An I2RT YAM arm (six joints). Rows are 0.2 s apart.
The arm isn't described. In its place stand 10 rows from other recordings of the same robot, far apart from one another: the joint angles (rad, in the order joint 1, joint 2, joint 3, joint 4, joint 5, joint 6), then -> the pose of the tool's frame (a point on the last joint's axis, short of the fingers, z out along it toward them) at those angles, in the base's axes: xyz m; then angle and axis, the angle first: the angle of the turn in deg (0 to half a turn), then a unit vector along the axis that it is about.
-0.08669, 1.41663, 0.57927, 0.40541, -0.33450, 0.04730 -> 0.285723 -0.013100 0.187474 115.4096 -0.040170 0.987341 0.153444
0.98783, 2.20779, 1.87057, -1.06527, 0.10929, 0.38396 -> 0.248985 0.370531 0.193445 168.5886 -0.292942 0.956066 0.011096
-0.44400, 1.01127, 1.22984, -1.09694, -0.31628, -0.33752 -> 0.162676 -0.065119 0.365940 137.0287 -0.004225 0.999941 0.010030
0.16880, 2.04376, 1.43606, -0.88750, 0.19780, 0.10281 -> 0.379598 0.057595 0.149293 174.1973 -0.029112 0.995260 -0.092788
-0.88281, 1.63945, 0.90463, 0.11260, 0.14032, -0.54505 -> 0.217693 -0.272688 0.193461 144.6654 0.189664 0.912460 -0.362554
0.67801, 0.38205, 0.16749, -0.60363, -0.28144, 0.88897 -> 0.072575 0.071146 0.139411 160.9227 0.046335 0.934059 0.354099
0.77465, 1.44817, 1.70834, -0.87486, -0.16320, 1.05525 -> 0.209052 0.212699 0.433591 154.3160 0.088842 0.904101 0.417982
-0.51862, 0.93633, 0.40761, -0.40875, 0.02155, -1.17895 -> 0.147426 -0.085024 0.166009 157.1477 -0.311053 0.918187 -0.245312
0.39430, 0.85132, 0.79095, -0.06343, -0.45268, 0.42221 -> 0.178119 0.090979 0.344087 116.6190 -0.162601 0.860714 0.482423
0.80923, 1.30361, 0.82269, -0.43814, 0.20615, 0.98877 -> 0.185576 0.184079 0.221457 148.1372 0.121972 0.972968 0.196101
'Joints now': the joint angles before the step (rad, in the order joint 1, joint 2, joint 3, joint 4, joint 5, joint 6). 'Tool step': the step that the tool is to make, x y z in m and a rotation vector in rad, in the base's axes. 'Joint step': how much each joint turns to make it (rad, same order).
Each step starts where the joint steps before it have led.
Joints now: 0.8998 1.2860 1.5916 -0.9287 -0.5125 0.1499
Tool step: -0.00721 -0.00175 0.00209 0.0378 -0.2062 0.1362
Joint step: 0.0162 -0.0328 -0.0329 0.0517 -0.0210 -0.2107
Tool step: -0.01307 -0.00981 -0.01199 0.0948 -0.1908 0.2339
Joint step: -0.0002 -0.0873 -0.1329 0.0966 -0.1521 -0.2454
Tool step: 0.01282 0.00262 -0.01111 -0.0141 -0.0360 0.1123
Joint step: -0.0495 0.0481 0.0073 -0.0567 -0.1167 -0.1607
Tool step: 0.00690 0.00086 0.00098 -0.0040 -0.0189 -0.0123
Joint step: -0.0192 0.0204 0.0201 -0.0086 0.0042 -0.0255
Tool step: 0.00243 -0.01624 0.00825 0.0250 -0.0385 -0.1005
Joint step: -0.0497 -0.0477 -0.0113 0.0269 0.0483 0.0268
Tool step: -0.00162 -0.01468 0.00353 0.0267 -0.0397 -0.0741
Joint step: -0.0378 -0.0550 -0.0330 0.0347 0.0358 0.0146
